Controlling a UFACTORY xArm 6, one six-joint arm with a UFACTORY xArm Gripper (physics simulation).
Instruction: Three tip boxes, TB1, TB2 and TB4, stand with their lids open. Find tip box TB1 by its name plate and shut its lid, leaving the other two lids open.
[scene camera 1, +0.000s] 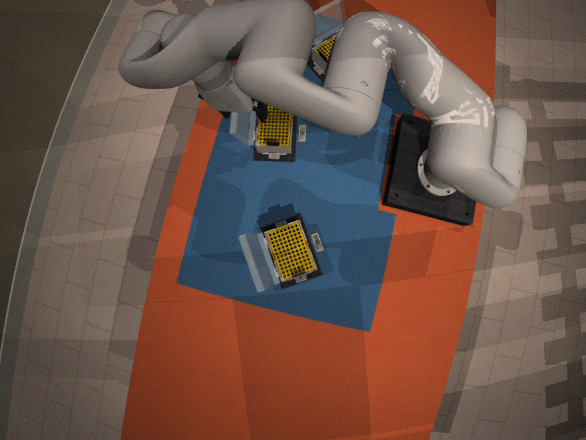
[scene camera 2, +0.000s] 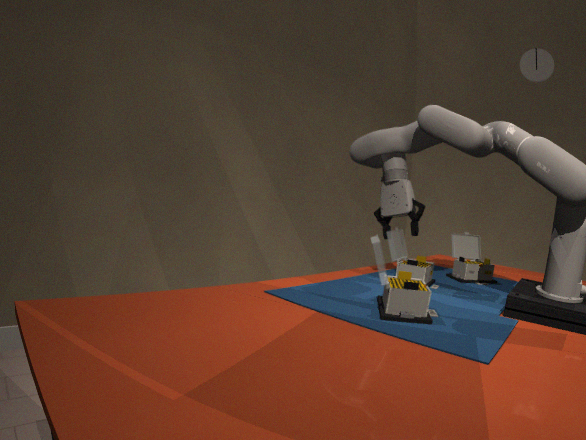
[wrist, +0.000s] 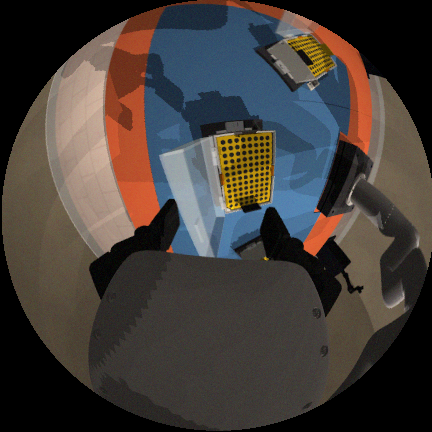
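Seen in the pictures: gripper, between the fingertips: (scene camera 1: 246, 114) (scene camera 2: 401, 237) (wrist: 220, 214); arm's base, origin of its link: (scene camera 2: 558, 295) (wrist: 354, 188).
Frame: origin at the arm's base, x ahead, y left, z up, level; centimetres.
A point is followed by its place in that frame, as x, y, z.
Three white tip boxes with yellow racks stand with clear lids open. The middle box (scene camera 1: 274, 129) {42.0, -0.1, 0.6} (scene camera 2: 419, 273) (wrist: 247, 170) {42.5, -2.0, 0.6} has its lid (scene camera 1: 241, 128) {48.9, 2.7, 4.8} (scene camera 2: 398, 246) {49.8, -2.8, 4.5} (wrist: 187, 185) {50.6, -3.8, 9.4} raised. The near box (scene camera 1: 291, 250) (scene camera 2: 407, 300) {28.5, 32.5, -1.2} has its lid (scene camera 1: 258, 262) {37.4, 31.3, 4.9} (scene camera 2: 379, 260) {34.1, 36.1, 6.0} up. The far box (scene camera 1: 319, 59) {35.7, -23.2, -0.5} (scene camera 2: 466, 271) {31.6, -20.1, -1.6} (wrist: 295, 62) {34.7, -22.3, -0.7} has its lid (scene camera 2: 466, 246) {36.4, -32.3, 5.3} up and is partly behind the arm in scene camera 1. Small plates (scene camera 1: 302, 133) {35.7, -2.7, -4.9} (scene camera 1: 317, 242) {25.8, 23.7, -4.9} lie beside two boxes; their lettering is unreadable, so I cannot tell which is TB1. My gripper (scene camera 1: 243, 112) {47.9, 0.2, 7.5} (scene camera 2: 400, 235) {47.9, 0.2, 7.5} (wrist: 220, 214) {47.9, 0.2, 7.5} is open and empty, above the middle box's lid side.
The boxes stand on a blue mat (scene camera 1: 345, 300) {15.9, 35.9, -5.1} (scene camera 2: 480, 345) {11.3, 35.5, -5.1} (wrist: 185, 50) {51.5, -22.7, -5.1} on the orange table (scene camera 1: 300, 380) {21.7, 58.5, -5.4} (scene camera 2: 150, 350) {41.3, 78.1, -5.4}. The black robot base (scene camera 1: 407, 165) {8.6, 0.9, 0.1} (scene camera 2: 520, 305) {8.3, 10.9, -2.1} (wrist: 340, 175) {11.9, -2.7, -1.7} stands at the mat's side. The arm (scene camera 1: 280, 30) {36.7, 3.9, 44.4} (scene camera 2: 450, 130) {31.3, 10.9, 36.6} reaches over the mat.
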